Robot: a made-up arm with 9 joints.
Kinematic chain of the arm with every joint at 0, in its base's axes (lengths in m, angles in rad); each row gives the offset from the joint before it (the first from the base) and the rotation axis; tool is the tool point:
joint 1: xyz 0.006 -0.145 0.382 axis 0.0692 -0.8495 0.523
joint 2: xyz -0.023 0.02 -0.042 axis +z
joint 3: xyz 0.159 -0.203 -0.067 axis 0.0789 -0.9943 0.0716
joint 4: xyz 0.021 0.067 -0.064 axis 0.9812 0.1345 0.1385
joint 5: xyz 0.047 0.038 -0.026 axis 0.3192 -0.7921 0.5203
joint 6: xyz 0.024 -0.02 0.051 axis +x
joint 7: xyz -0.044 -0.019 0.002 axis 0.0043 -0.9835 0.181
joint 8: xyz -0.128 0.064 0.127 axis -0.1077 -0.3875 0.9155
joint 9: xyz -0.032 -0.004 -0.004 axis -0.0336 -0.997 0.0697
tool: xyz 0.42 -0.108 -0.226
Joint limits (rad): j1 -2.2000..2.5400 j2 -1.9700..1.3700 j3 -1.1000..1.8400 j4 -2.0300..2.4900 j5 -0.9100..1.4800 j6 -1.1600..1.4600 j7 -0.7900..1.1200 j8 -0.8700..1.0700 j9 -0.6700..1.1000
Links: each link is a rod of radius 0.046 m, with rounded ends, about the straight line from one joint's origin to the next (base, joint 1, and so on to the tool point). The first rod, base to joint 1, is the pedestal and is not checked.
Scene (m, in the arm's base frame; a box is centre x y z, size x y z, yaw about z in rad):
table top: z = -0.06
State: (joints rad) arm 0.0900 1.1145 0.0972 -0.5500 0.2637 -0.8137 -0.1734 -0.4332 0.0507
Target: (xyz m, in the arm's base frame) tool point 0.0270 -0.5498 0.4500
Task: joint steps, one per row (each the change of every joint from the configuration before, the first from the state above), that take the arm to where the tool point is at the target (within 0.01 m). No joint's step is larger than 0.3 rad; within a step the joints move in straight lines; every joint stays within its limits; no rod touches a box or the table.
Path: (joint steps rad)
1: -0.0721 -0.2775 0.0464 0.0511 0.0217 0.0277 -0.0112 -0.0874 0.0719
2: -0.0720 -0.2774 0.0464 0.0510 0.0218 0.0278 -0.0111 -0.0873 0.0718
3: -0.0721 -0.2775 0.0464 0.0511 0.0217 0.0277 -0.0112 -0.0874 0.0719
4: -0.0720 -0.2774 0.0464 0.0510 0.0217 0.0277 -0.0112 -0.0873 0.0718
5: -0.0721 -0.2775 0.0463 0.0511 0.0218 0.0277 -0.0111 -0.0874 0.0719

